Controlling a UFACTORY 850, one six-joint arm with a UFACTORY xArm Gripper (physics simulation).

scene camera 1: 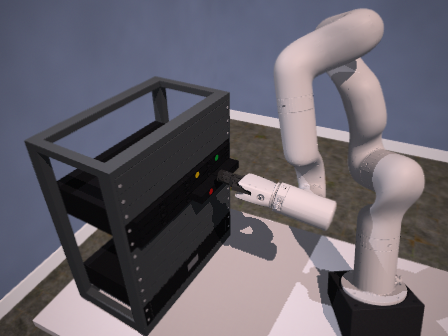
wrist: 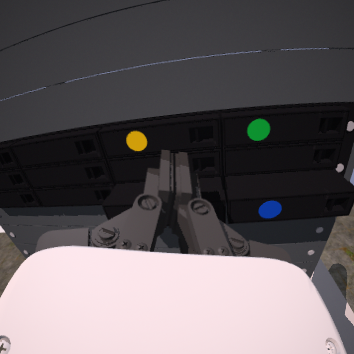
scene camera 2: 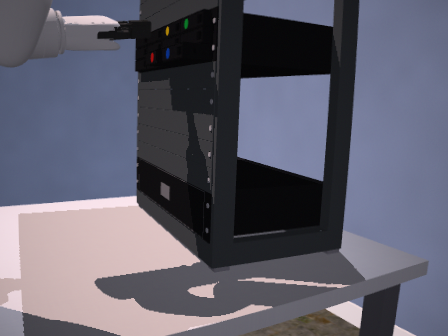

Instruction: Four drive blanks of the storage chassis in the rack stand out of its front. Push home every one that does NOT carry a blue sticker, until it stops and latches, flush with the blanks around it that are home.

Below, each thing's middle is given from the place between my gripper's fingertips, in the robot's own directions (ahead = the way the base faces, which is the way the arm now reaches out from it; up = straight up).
Now: the red-stickered blank (wrist: pixel 121 197) 80 mm ahead of my hand, 10 mm to the right of it and 50 mm below it. Round my hand: green-stickered blank (wrist: pixel 294 123) (80 mm ahead, 120 mm to the right, 10 mm above); then yellow-stickered blank (wrist: pixel 177 133) (110 mm ahead, 20 mm to the right, 10 mm above).
